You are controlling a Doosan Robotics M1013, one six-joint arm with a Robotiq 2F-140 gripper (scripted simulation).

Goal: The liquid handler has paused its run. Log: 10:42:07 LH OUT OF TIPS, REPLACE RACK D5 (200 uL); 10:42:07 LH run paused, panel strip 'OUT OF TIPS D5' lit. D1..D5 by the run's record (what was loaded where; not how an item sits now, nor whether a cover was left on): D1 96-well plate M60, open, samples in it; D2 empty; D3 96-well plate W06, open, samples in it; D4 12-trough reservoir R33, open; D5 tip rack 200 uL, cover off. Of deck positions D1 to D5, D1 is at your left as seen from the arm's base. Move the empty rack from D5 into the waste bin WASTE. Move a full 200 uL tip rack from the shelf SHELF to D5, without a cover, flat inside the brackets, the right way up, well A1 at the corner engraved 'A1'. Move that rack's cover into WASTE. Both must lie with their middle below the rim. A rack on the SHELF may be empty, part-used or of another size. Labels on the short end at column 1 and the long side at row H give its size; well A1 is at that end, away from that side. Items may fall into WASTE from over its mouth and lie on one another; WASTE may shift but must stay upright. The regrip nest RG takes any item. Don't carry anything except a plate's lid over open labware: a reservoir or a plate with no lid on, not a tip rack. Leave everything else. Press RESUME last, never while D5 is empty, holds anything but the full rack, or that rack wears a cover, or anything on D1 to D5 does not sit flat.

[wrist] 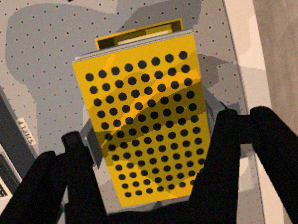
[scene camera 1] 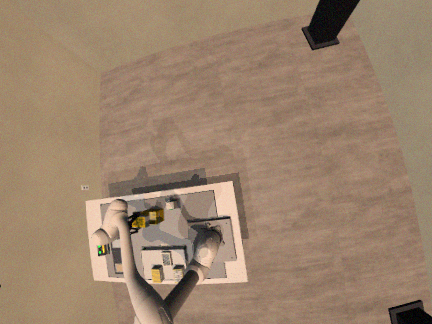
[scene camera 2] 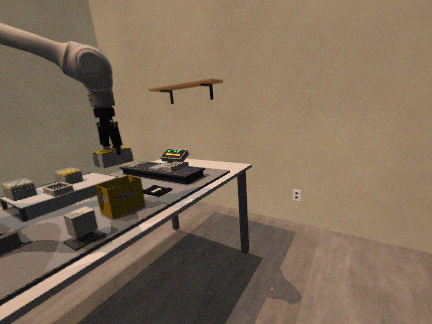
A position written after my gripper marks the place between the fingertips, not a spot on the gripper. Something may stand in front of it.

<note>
I see my gripper (scene camera 2: 114, 161) and a shelf (scene camera 1: 150, 258).
My gripper also shows in the wrist view (wrist: 151, 109).
</note>
